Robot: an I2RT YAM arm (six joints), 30 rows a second.
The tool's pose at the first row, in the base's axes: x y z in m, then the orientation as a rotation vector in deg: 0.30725, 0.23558, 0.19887, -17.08, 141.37, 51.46
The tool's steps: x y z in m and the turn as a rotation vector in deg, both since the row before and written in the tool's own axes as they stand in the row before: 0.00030, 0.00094, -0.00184, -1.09, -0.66, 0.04; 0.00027, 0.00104, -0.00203, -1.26, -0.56, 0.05; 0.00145, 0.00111, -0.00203, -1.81, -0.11, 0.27; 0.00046, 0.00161, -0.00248, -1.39, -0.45, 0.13; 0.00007, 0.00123, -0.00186, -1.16, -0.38, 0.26
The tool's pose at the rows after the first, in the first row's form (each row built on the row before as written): 0.30597, 0.23509, 0.20044, -17.06, 140.36, 52.80; 0.30459, 0.23451, 0.20218, -17.14, 139.37, 54.35; 0.30218, 0.23391, 0.20331, -17.40, 138.62, 56.70; 0.30026, 0.23330, 0.20553, -17.48, 137.67, 58.44; 0.29904, 0.23281, 0.20734, -17.36, 136.91, 59.95
